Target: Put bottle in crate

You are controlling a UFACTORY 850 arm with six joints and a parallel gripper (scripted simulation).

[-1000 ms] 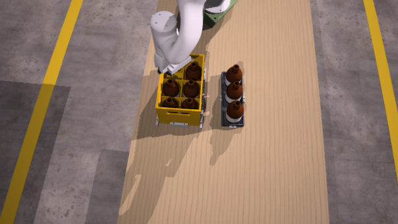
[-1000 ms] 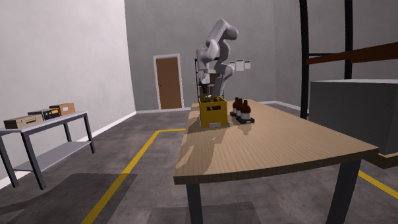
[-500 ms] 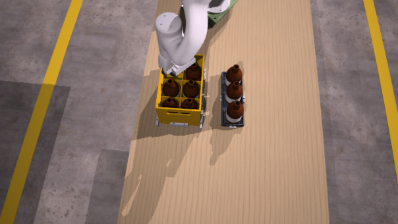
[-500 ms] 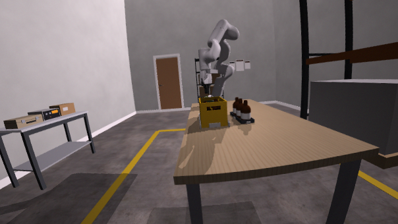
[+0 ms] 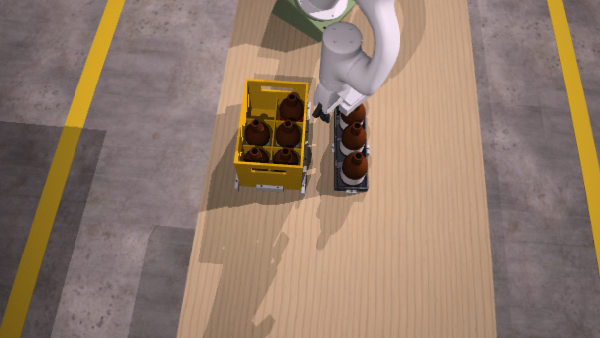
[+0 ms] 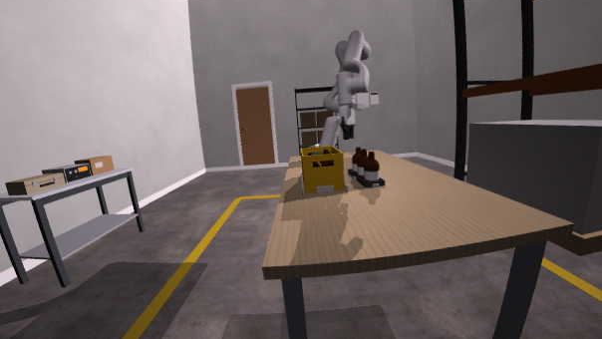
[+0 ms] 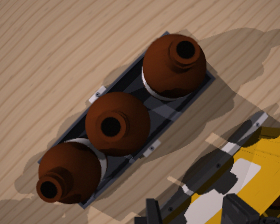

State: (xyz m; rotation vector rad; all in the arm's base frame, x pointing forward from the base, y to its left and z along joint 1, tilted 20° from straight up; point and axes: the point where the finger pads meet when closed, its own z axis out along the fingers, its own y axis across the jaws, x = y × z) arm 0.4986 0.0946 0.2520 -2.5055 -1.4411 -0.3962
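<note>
Right now my hand is 2 cm past the dark tray, 8 cm to the right of it and 23 cm above it. Round my hand: yellow crate: 5 cm ahead, 15 cm to the right, 16 cm below.
</note>
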